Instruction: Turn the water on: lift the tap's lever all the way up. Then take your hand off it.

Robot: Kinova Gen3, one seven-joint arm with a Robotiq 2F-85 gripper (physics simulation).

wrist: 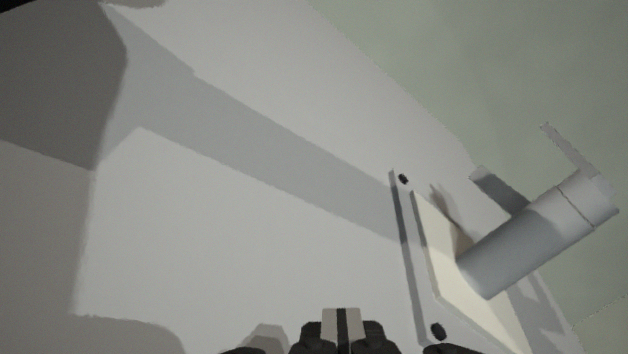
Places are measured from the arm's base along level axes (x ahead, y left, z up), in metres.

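Where they show: gripper, fingertip midpoint: (341, 334).
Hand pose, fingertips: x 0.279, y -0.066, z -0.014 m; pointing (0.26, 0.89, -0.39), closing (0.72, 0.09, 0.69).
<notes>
Things, the pixels of their top centre, and the offset from my fingertips. "spot": a spot on its surface instead.
- tap's body, middle of its top: (575, 206) dx +0.184, dy +0.229, dz +0.074 m
- cream plate, surface spot: (440, 265) spot: dx +0.133, dy +0.200, dz -0.036 m
- shorter grey bar, surface spot: (502, 192) spot: dx +0.165, dy +0.288, dz +0.031 m
The tap's body (525, 250) is a thick grey cylinder at the right of the wrist view, standing out from a cream plate (440, 265). A thin, flat lever (568, 147) runs from the cap at the cylinder's outer end toward the upper left of the picture. A shorter grey bar (502, 192) comes off the cylinder's side, nearer the plate. My gripper (341, 334) is shut and empty at the bottom middle, left of the tap. A gap shows between the fingertips and the lever, and they do not touch it.
The cream plate is fixed on a pale grey panel (240, 240) with dark screw holes (403, 178) (438, 331). Broad shadows cross the panel. A greenish surface (525, 65) lies beyond the panel's edge at the upper right.
</notes>
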